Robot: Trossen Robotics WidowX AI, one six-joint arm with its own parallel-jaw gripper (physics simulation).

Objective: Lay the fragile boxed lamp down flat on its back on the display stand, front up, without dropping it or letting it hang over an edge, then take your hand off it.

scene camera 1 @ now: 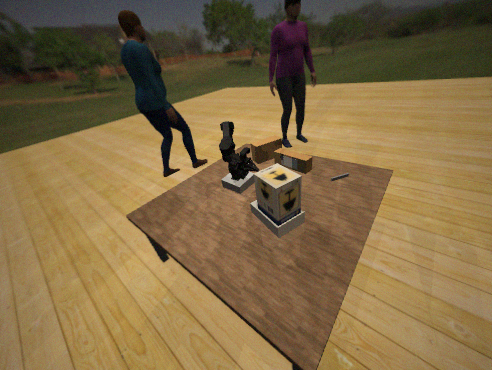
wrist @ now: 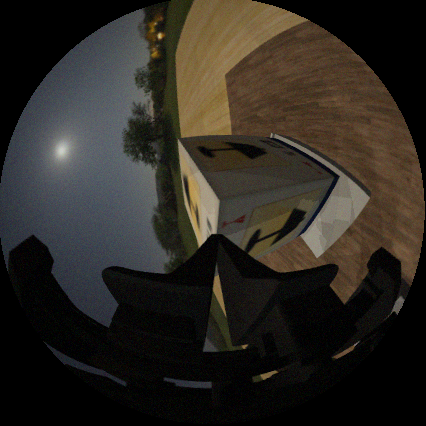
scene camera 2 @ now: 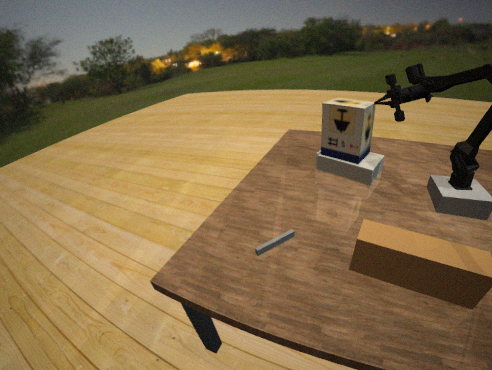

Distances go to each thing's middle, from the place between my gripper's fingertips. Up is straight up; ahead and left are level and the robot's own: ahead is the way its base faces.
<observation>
I see the display stand (scene camera 2: 365, 172) 80 mm ahead of my hand, 10 mm to the left of it and 260 mm below it.
</observation>
